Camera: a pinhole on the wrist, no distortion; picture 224 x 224 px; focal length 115.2 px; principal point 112.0 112.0 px. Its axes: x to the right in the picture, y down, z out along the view. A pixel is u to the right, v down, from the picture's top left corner.
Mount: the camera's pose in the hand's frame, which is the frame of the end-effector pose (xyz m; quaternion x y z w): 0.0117 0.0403 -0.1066 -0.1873 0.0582 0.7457 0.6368
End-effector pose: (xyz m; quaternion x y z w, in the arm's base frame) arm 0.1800 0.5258 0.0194 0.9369 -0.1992 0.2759 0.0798
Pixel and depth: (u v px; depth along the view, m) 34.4 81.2 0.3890
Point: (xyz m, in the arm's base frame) 0.4282 0.4631 -0.2490
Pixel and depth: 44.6 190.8 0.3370
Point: 0.1291 0.6168 -0.3249
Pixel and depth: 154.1 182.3 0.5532
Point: -0.1767 0.2878 -0.4509
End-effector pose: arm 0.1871 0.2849 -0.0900 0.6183 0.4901 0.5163 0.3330
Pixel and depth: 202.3 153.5 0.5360
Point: 0.5439 -0.1838 0.2763
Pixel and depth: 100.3 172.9 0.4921
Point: 0.5340 -0.0354 -0.1769
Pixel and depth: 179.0 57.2 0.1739
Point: 0.2701 0.2687 0.1052
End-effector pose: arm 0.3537 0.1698 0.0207 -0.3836 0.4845 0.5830 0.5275
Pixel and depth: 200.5 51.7 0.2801
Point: -0.0037 0.2915 0.0331
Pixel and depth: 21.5 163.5 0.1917
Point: 0.4266 0.2530 0.1275
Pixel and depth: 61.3 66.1 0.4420
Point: 0.3266 0.5836 0.0098
